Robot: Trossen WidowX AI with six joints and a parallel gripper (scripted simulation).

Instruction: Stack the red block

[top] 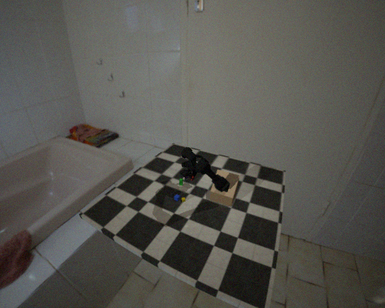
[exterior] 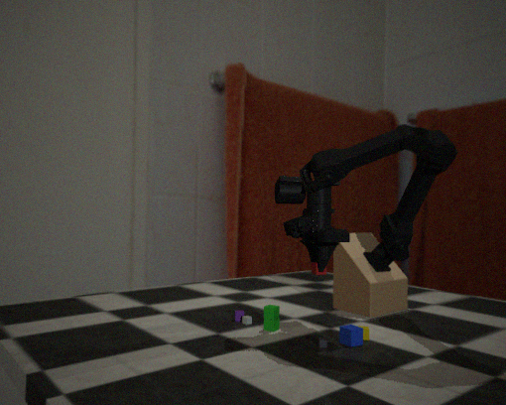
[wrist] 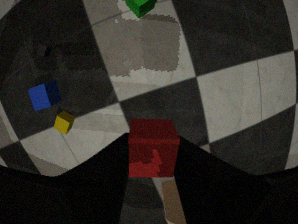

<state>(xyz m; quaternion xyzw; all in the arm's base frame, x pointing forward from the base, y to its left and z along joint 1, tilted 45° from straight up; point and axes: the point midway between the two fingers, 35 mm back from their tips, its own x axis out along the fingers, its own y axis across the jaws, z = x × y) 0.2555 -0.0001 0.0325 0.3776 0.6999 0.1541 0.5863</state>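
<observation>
Now: gripper tip 130 mm short of the white cube, 100 mm to the left of it and 120 mm above it. Also, from my gripper tip: purple cube: 130 mm ahead, 130 mm to the right, 110 mm below; then red block: 10 mm above; then blue cube: 50 mm ahead, 140 mm to the left, 110 mm below.
</observation>
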